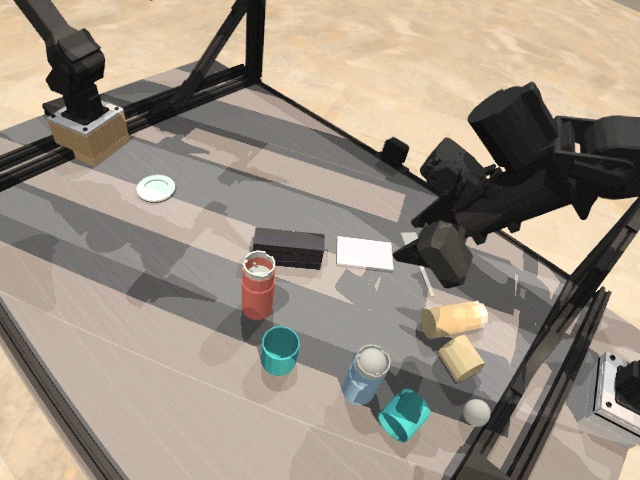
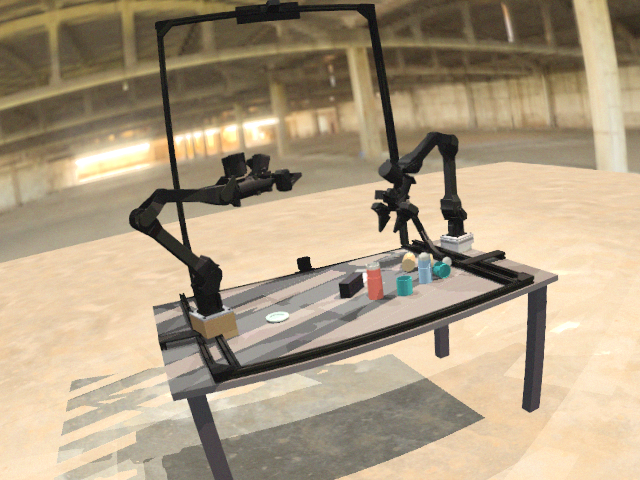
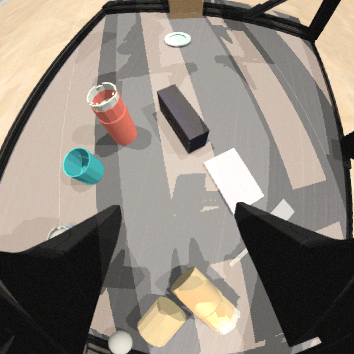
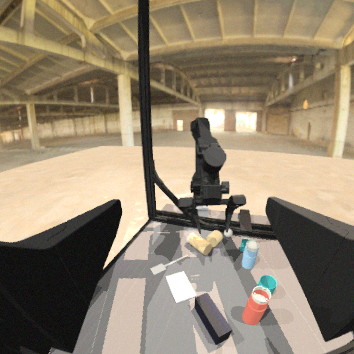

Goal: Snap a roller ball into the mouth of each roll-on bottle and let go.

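Where they show: left gripper, fingertip midpoint: (image 1: pixel 404 240) (image 2: pixel 386 232) (image 3: pixel 178 210) (image 4: pixel 213 232); right gripper, fingertip midpoint: (image 2: pixel 292 174) (image 4: pixel 194 205); left arm's base at its link origin: (image 1: pixel 636 393) (image 2: pixel 456 234); right arm's base at its link origin: (image 1: pixel 85 112) (image 2: pixel 210 311).
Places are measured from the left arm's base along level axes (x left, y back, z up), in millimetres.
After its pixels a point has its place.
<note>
A red bottle (image 1: pixel 257 302) @[y -526, x 158, z -11 mm] (image 2: pixel 374 284) @[y -553, x 156, z -8 mm] (image 3: pixel 120 122) @[y -521, x 123, z 3 mm] (image 4: pixel 254 312) @[y -559, x 129, z 2 mm] stands upright, with no ball dome showing in its pale-rimmed mouth. A blue bottle (image 1: pixel 363 384) @[y -349, x 191, z 3 mm] (image 2: pixel 424 273) @[y -369, x 185, z -22 mm] (image 4: pixel 249 260) @[y -373, x 166, z -20 mm] stands upright with a grey-white ball (image 1: pixel 372 360) @[y -353, x 177, z 39 mm] in its mouth. A yellow bottle (image 1: pixel 447 320) @[y -284, x 28, z -15 mm] (image 3: pixel 197 290) @[y -296, x 15, z -13 mm] (image 4: pixel 199 244) @[y -300, x 6, z -19 mm] lies on its side; whether its mouth holds a ball is unclear. A loose ball (image 1: pixel 476 412) @[y -203, x 133, z -25 mm] (image 3: pixel 120 342) @[y -207, x 119, z -26 mm] (image 4: pixel 228 233) @[y -214, x 124, z -34 mm] rests near the frame rail. My left gripper (image 1: pixel 405 239) @[y -388, x 37, z 101 mm] (image 2: pixel 389 228) @[y -388, x 37, z 101 mm] (image 3: pixel 178 210) @[y -388, x 37, z 101 mm] is open and empty above the table. My right gripper (image 2: pixel 297 178) @[y -678, x -17, z 343 mm] is open and empty, high up.
A teal cap (image 1: pixel 279 356) @[y -467, x 189, z -56 mm] (image 3: pixel 82 166) @[y -475, x 212, z -56 mm] stands beside the red bottle. Another teal cap (image 1: pixel 404 414) @[y -288, x 192, z -11 mm] lies by the blue bottle, and a yellow cap (image 1: pixel 461 358) @[y -247, x 76, z -15 mm] (image 3: pixel 161 321) @[y -255, x 60, z -11 mm] by the yellow bottle. A black box (image 1: pixel 289 248) @[y -542, x 49, z -11 mm], a white card (image 1: pixel 364 253) @[y -449, x -48, z -52 mm], a spatula (image 4: pixel 158 269) @[y -393, x -125, z -56 mm] and a dish (image 1: pixel 156 197) @[y -812, x 60, z -49 mm] lie farther back.
</note>
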